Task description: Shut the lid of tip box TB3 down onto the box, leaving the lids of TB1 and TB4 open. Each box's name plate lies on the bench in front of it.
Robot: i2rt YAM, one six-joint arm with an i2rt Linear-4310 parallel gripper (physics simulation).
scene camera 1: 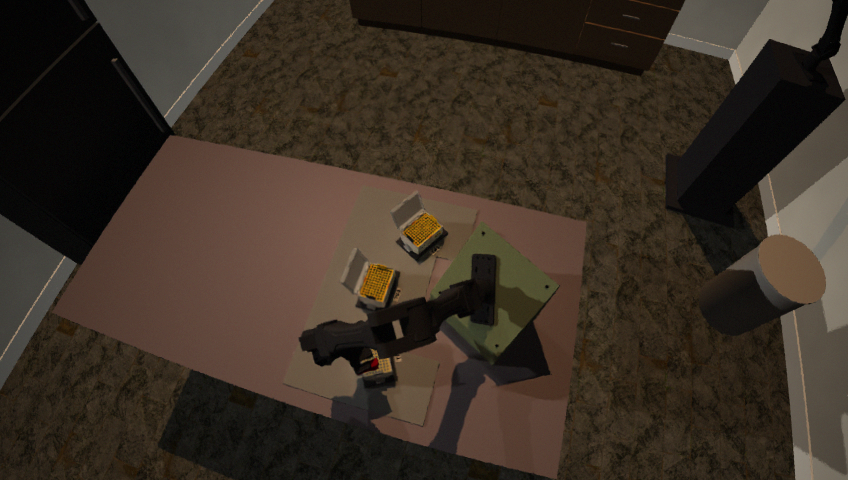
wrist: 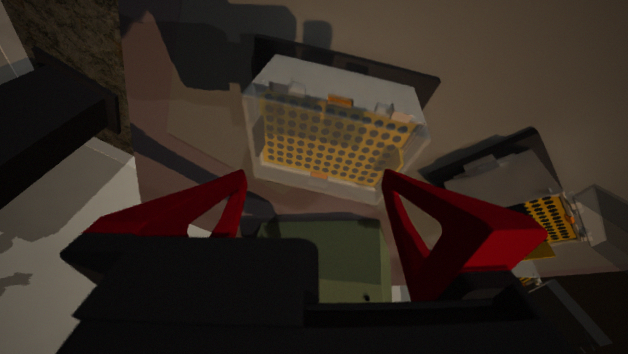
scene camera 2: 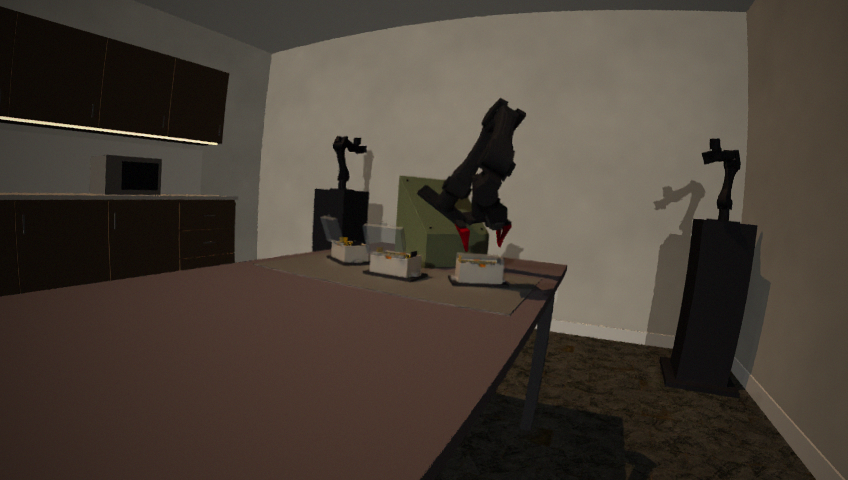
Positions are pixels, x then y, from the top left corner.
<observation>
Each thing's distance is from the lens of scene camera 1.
lid (scene camera 1: 410, 208): 142 cm
lid (scene camera 1: 352, 277): 132 cm
beige mat (scene camera 1: 370, 228): 150 cm
</observation>
